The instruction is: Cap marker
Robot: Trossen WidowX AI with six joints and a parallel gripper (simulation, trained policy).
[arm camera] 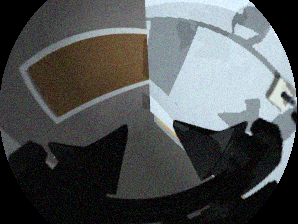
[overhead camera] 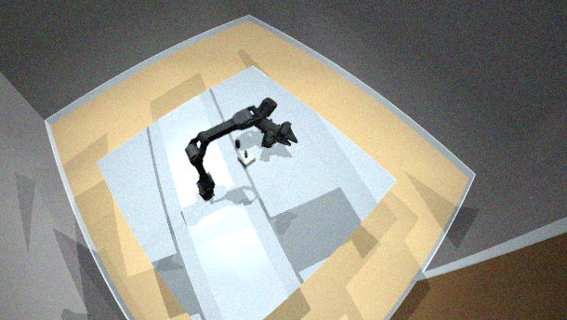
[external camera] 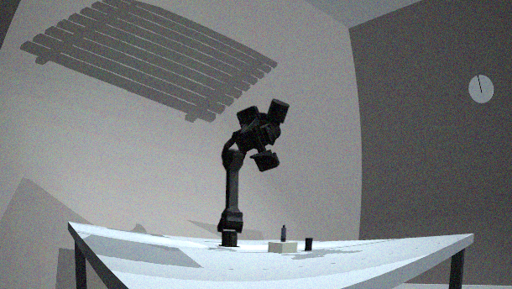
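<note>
Right now my gripper tip is 330 mm to the right of the dark cap, 290 mm above it and 70 mm past it. Round my gripper tip: marker tip (230 mm to the left, 220 mm below, 90 mm behind); then pale holder block (300 mm below, 230 mm to the left, 90 mm behind).
</note>
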